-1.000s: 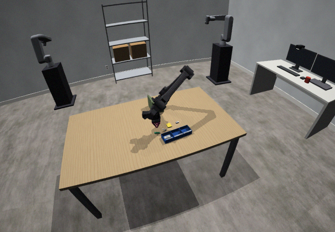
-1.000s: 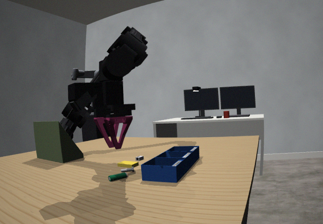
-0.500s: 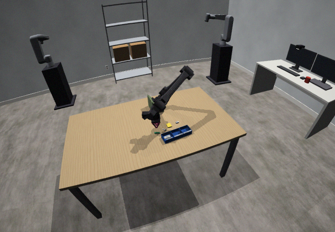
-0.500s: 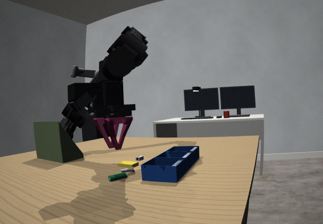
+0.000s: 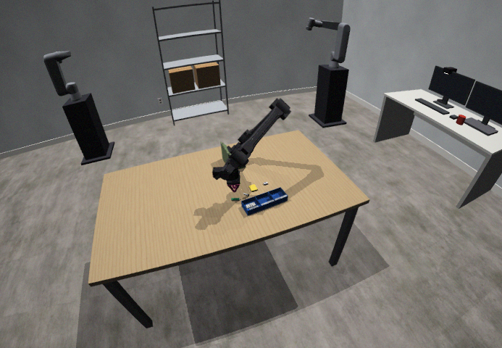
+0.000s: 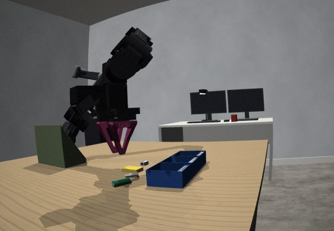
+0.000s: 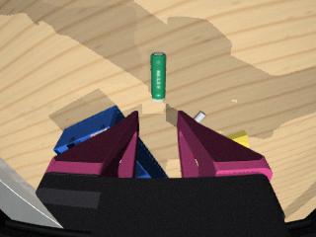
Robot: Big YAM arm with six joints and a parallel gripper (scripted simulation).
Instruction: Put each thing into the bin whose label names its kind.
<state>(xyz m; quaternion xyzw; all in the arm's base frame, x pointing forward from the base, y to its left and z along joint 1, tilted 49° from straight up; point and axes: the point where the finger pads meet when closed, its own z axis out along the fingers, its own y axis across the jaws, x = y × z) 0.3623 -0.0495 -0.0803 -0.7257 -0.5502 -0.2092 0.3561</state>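
Right now my hand is 80 mm above the green battery. Round my hand: blue three-part bin 150 mm to the left, 80 mm ahead, 70 mm below; bolt 80 mm below, 70 mm to the left, 20 mm behind; yellow block 130 mm to the left, 80 mm below, 60 mm behind.
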